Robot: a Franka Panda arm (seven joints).
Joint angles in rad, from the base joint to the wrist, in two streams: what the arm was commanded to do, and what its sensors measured. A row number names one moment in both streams.
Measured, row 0: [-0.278, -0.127, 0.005, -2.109, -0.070, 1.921, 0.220]
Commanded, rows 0 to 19: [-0.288, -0.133, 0.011, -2.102, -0.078, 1.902, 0.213]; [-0.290, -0.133, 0.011, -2.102, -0.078, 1.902, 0.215]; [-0.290, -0.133, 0.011, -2.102, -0.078, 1.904, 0.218]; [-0.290, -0.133, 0.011, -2.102, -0.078, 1.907, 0.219]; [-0.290, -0.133, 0.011, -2.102, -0.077, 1.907, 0.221]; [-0.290, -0.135, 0.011, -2.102, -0.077, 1.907, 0.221]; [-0.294, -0.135, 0.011, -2.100, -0.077, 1.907, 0.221]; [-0.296, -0.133, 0.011, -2.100, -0.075, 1.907, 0.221]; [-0.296, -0.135, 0.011, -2.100, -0.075, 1.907, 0.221]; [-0.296, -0.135, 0.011, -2.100, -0.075, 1.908, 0.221]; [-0.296, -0.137, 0.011, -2.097, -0.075, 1.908, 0.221]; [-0.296, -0.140, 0.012, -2.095, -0.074, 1.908, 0.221]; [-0.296, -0.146, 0.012, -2.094, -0.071, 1.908, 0.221]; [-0.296, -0.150, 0.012, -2.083, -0.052, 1.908, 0.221]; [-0.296, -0.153, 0.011, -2.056, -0.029, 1.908, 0.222]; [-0.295, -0.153, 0.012, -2.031, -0.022, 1.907, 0.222]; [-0.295, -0.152, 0.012, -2.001, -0.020, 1.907, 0.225]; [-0.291, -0.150, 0.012, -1.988, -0.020, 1.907, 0.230]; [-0.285, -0.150, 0.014, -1.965, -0.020, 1.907, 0.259]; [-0.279, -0.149, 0.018, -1.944, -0.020, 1.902, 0.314]
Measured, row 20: [-0.289, -0.148, 0.006, -2.017, -0.033, 1.922, 0.229]
